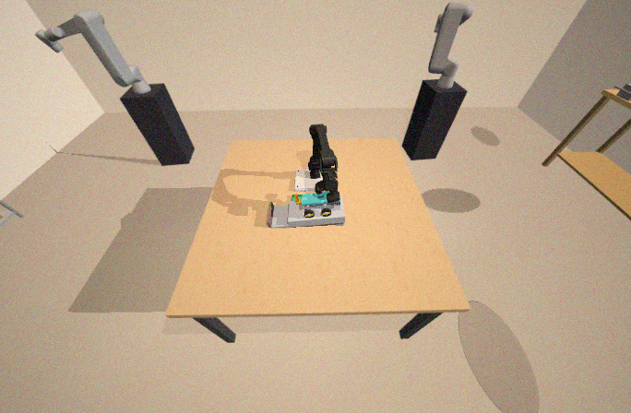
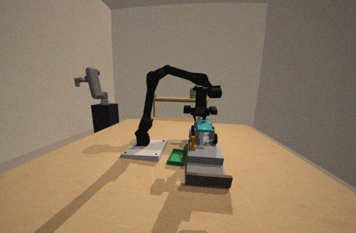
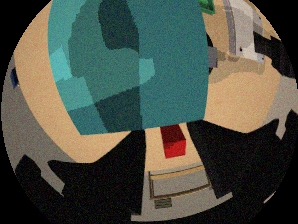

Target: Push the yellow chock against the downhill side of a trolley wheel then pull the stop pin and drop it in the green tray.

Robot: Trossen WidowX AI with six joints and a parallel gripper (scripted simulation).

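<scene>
Now: the yellow chock 60 mm behind my gripper tip, 180 mm to the right of it and 50 mm below it. The rest, counted from my gripper tip: grey ramp: 10 mm ahead, 110 mm to the right, 90 mm below; teal trolley: 10 mm ahead, 100 mm to the right, 20 mm below; red-headed stop pin: 10 mm below.
</scene>
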